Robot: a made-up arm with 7 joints. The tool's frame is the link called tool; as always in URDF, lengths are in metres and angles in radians. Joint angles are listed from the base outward. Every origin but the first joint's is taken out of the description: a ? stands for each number. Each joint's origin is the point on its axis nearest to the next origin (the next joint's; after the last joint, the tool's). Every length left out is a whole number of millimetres.
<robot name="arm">
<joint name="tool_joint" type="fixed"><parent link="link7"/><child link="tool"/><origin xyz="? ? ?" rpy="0 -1.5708 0"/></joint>
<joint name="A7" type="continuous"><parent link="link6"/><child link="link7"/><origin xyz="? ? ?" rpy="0 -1.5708 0"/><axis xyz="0 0 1"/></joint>
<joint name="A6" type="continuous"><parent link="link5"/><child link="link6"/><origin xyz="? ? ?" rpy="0 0 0"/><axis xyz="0 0 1"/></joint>
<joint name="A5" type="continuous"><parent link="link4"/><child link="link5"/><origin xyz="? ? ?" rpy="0 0 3.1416"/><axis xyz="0 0 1"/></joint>
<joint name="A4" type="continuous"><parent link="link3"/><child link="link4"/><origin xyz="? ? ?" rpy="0 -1.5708 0"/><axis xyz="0 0 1"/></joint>
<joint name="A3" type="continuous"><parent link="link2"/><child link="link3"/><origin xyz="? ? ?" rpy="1.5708 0 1.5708"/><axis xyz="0 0 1"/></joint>
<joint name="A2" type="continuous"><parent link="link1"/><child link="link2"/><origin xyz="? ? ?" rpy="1.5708 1.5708 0"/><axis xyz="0 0 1"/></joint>
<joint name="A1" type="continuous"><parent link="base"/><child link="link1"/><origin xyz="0.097 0 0.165" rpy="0 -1.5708 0"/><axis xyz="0 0 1"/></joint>
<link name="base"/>
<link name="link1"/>
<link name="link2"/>
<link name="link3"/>
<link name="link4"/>
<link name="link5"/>
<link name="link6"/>
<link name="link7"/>
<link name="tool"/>
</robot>
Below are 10 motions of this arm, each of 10 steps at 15 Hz.
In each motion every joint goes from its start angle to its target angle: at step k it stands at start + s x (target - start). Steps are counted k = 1, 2, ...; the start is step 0. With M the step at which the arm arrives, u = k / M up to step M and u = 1 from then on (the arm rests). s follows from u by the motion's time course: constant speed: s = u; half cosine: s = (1 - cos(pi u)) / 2; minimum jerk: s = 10 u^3 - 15 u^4 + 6 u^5.
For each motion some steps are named. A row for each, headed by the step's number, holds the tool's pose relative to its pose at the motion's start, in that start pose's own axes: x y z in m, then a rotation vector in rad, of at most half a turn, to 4 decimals.
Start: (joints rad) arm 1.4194 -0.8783 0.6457 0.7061 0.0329 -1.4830 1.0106
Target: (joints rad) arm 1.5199 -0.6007 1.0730 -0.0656 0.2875 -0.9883 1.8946
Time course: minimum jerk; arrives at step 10
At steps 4, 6, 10:
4: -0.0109 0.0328 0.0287 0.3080 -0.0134 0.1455
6: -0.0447 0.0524 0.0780 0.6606 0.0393 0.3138
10: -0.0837 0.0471 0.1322 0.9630 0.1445 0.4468

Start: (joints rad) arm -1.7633 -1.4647 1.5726 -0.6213 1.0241 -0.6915 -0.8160
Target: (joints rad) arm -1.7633 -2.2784 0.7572 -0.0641 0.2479 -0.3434 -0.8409
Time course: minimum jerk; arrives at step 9
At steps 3, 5, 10:
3: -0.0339 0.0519 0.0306 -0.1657 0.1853 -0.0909
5: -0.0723 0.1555 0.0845 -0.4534 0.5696 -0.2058
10: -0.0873 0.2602 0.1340 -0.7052 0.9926 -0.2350

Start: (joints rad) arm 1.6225 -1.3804 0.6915 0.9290 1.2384 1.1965 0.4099
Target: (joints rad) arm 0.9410 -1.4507 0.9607 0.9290 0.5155 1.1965 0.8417
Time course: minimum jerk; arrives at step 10
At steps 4, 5, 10:
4: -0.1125 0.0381 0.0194 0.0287 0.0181 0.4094
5: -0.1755 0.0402 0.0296 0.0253 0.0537 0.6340
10: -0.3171 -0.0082 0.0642 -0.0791 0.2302 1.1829

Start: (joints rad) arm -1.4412 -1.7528 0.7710 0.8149 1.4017 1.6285 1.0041
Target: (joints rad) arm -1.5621 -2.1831 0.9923 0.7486 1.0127 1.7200 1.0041
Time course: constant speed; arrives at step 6
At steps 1, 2, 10:
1: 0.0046 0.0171 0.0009 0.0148 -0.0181 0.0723
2: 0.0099 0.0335 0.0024 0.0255 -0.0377 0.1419
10: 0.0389 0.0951 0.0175 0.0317 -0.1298 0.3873

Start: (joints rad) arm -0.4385 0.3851 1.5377 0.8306 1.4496 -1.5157 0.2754
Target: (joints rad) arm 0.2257 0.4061 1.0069 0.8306 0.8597 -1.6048 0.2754
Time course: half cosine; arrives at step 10
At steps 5, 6, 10:
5: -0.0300 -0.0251 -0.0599 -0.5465 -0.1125 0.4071
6: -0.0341 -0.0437 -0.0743 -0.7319 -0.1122 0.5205
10: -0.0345 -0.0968 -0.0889 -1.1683 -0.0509 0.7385

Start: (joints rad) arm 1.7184 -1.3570 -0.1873 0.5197 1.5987 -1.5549 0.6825
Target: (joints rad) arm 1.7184 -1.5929 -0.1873 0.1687 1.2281 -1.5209 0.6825
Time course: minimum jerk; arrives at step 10
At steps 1, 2, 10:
1: -0.0015 -0.0001 0.0004 -0.0011 0.0053 0.0038
2: -0.0100 -0.0009 0.0027 -0.0069 0.0356 0.0256
10: -0.1645 -0.0222 0.0910 -0.0516 0.6389 0.4193

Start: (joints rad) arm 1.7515 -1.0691 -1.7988 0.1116 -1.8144 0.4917 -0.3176
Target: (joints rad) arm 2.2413 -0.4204 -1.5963 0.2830 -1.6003 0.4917 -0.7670
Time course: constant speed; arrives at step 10
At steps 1, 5, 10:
1: 0.0371 -0.0353 0.0167 0.0046 0.0543 -0.0792
5: 0.1692 -0.1910 0.0258 -0.0193 0.3393 -0.3660
10: 0.2668 -0.3859 -0.0709 -0.1408 0.8152 -0.6313

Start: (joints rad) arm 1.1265 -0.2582 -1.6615 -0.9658 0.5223 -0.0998 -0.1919
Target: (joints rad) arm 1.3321 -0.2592 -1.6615 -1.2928 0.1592 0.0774 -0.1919
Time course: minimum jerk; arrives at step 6
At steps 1, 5, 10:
1: -0.0043 0.0004 -0.0011 -0.0050 0.0017 0.0191
5: -0.1179 -0.0257 -0.0163 -0.1000 0.0753 0.5226
10: -0.1220 -0.0281 -0.0163 -0.1021 0.0791 0.5419

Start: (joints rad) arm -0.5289 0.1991 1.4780 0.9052 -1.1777 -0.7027 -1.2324
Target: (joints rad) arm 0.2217 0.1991 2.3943 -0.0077 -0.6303 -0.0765 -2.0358
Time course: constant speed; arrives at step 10
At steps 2, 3, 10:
2: -0.0077 -0.0323 0.0131 -0.1155 0.0473 -0.0250
3: -0.0122 -0.0490 0.0201 -0.1730 0.0746 -0.0342
10: -0.0469 -0.1670 0.0756 -0.5756 0.3174 -0.0244

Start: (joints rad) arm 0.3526 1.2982 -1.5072 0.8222 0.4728 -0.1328 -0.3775
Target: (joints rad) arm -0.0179 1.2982 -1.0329 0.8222 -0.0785 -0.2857 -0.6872
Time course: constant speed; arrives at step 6
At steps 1, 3, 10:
1: -0.0163 -0.0087 -0.0017 -0.0613 0.0595 0.1462
3: -0.0377 -0.0313 0.0035 -0.1408 0.1642 0.4328
10: -0.0386 -0.0671 0.0208 -0.1458 0.2784 0.8263

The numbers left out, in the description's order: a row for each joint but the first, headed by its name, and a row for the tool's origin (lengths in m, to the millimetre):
tool: 0.138 0.06 0
A7: 0.058 0.071 0
A6: -0.071 0.087 0
A5: -0.034 -0.032 0
A4: 0.131 -0.037 0
A3: -0.189 -0.395 0
A2: 0.337 -0.017 0

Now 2 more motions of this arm.
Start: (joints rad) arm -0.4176 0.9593 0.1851 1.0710 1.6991 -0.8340 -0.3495
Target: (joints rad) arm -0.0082 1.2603 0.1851 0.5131 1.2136 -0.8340 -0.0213
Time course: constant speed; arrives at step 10
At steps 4, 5, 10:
4: -0.0710 0.0606 0.0128 0.2336 -0.2302 0.5341
5: -0.0932 0.0685 0.0133 0.2846 -0.2821 0.6728
10: -0.2024 0.0611 -0.0121 0.4756 -0.5026 1.3974

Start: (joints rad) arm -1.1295 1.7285 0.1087 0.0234 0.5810 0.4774 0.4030
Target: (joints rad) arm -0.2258 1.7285 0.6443 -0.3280 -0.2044 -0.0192 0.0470
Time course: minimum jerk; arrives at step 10
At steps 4, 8, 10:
4: -0.2125 -0.0870 0.0872 0.0014 0.4564 0.6798
8: -0.2178 -0.3729 0.2991 0.4297 1.0784 2.0318
10: -0.1976 -0.3908 0.3062 0.5150 1.1152 2.1434

